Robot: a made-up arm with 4 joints.
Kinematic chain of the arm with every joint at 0, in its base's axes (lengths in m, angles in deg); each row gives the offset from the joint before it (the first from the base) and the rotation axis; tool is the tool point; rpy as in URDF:
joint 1: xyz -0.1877 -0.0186 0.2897 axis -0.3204 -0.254 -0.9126
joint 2: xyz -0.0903 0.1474 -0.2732 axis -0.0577 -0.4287 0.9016
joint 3: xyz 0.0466 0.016 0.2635 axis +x
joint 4: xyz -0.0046 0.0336 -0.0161 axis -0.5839 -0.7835 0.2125
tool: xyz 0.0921 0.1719 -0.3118 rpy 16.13 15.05 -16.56
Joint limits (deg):
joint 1: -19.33..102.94
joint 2: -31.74..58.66
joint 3: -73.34..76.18
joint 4: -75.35..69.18
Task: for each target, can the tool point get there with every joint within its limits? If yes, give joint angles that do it. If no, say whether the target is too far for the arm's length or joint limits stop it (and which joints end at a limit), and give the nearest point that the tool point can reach.
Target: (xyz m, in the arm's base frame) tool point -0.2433 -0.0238 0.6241
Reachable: no: joint limits stop it (at a limit: joint 1, joint 3, joint 4) | nearest point -0.2527 0.2755 0.6631 | short by 0.302 m
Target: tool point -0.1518 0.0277 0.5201
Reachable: no: joint limits stop it (at a limit: joint 1, joint 2, joint 3, joint 4) | nearest point -0.1254 0.2659 0.6327 | short by 0.265 m
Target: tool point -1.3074 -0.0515 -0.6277
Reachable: no: too far | nearest point -0.6840 0.2102 0.0343 | short by 0.946 m
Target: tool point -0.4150 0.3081 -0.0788
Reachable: yes | joints -3.08 37.82 -30.88 -57.89
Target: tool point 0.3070 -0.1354 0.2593
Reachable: yes | joints 76.98 -22.44 53.55 9.10
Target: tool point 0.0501 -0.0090 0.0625
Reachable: yes | joints 24.50 33.31 -53.90 24.92
